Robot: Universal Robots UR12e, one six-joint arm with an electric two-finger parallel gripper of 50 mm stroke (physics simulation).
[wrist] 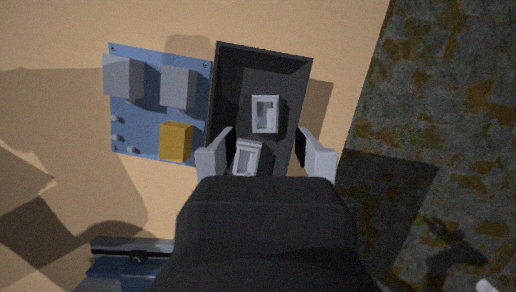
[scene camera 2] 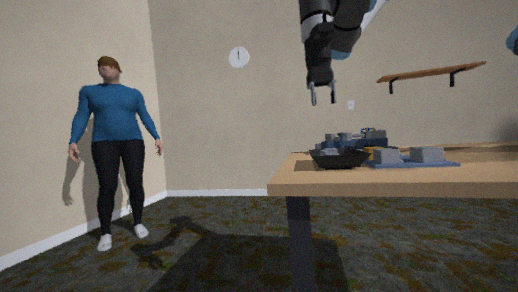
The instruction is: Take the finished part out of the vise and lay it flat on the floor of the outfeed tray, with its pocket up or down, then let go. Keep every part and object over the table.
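Frame: origin at the arm's base, x ahead, y left, z up, level; metres.
Seen in the pictures: gripper, fingertip midpoint: (wrist: 265,139) (scene camera 2: 324,104).
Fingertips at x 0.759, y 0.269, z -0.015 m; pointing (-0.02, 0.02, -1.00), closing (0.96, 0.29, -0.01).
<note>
A point is followed by its place in that frame.
My gripper (scene camera 2: 324,103) @(x 0.759, y 0.269, z -0.015 m) (wrist: 265,139) @(x 0.759, y 0.269, z -0.015 m) is open, with nothing between its fingers, and hangs well above the black outfeed tray (scene camera 2: 341,161) @(x 0.725, y 0.349, z -0.177 m) (wrist: 226,85) @(x 0.683, y 0.297, z -0.179 m). Two light grey parts lie in the tray in the wrist view. One part (wrist: 273,114) @(x 0.767, y 0.277, z -0.155 m) lies near the tray's middle, looking flat, its pocket up. The other part (wrist: 255,159) @(x 0.761, y 0.200, z -0.154 m) lies nearer the gripper body, turned slightly, its pocket up; whether it is fully flat I cannot tell. The vise (wrist: 132,245) @(x 0.570, y -0.072, z -0.181 m) shows partly at the lower left of the wrist view; its jaws are mostly hidden by my gripper body.
A blue plate (scene camera 2: 415,164) @(x 0.562, y 0.316, z -0.193 m) (wrist: 145,112) @(x 0.552, y 0.211, z -0.193 m) beside the tray carries two grey blocks (scene camera 2: 427,154) @(x 0.530, y 0.293, z -0.173 m) (wrist: 175,85) @(x 0.613, y 0.275, z -0.157 m) and a yellow block (wrist: 174,142) @(x 0.627, y 0.186, z -0.157 m). The table's edge (scene camera 2: 380,189) @(x 0.669, y 0.474, z -0.214 m) runs close to the tray's outer side. A person (scene camera 2: 117,112) stands on the floor away from the table.
</note>
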